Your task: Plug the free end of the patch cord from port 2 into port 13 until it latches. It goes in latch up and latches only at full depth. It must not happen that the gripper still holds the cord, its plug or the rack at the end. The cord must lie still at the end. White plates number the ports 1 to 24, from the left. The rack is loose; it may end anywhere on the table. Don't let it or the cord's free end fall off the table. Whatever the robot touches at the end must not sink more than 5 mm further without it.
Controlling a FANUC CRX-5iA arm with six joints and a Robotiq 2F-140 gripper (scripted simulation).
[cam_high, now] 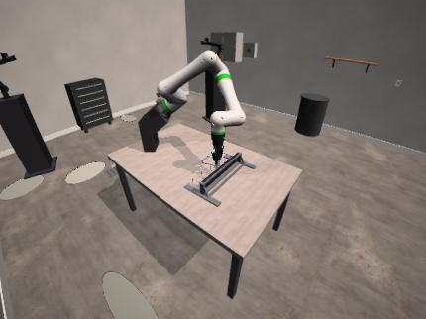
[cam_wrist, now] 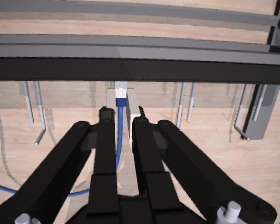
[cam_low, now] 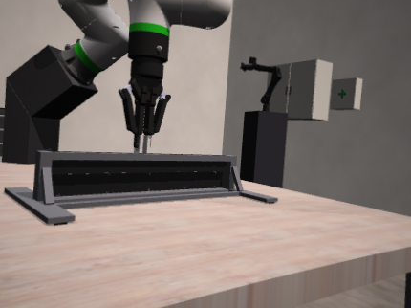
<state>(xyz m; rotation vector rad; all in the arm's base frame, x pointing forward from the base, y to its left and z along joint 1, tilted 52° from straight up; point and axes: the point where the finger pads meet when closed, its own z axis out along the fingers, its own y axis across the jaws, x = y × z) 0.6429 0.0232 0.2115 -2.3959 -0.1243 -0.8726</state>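
My hand is 30 mm above the pale plug and 10 mm short of it.
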